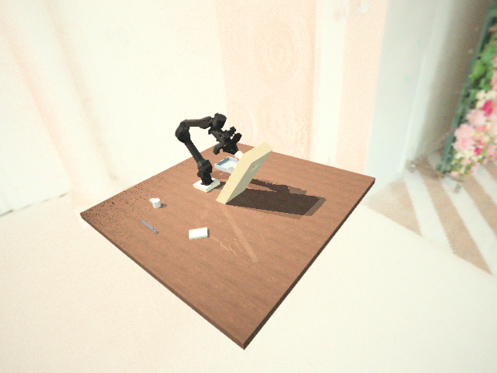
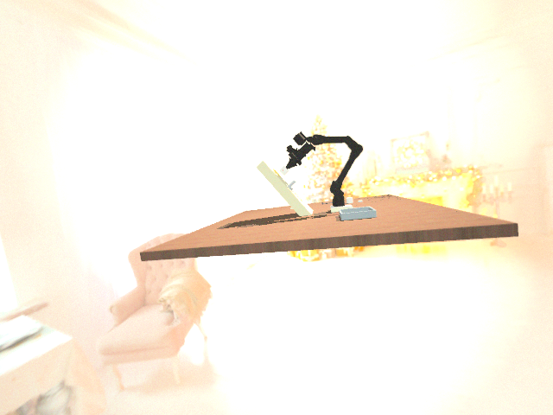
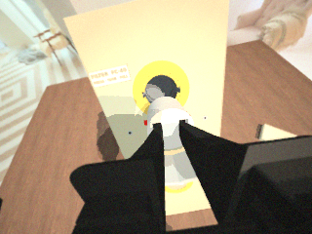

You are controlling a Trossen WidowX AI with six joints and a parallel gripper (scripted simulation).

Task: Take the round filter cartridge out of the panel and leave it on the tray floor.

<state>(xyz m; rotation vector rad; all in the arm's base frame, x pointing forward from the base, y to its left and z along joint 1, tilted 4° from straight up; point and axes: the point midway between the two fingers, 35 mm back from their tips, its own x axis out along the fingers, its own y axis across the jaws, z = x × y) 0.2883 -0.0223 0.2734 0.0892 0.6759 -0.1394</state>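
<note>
Right now my gripper tip is 10 mm short of the round white filter cartridge and 10 mm above it. From my gripper tip the other things lie so: light blue tray: 330 mm behind, 320 mm to the left, 290 mm below; then flat white block: 30 mm behind, 360 mm to the right, 290 mm below.
</note>
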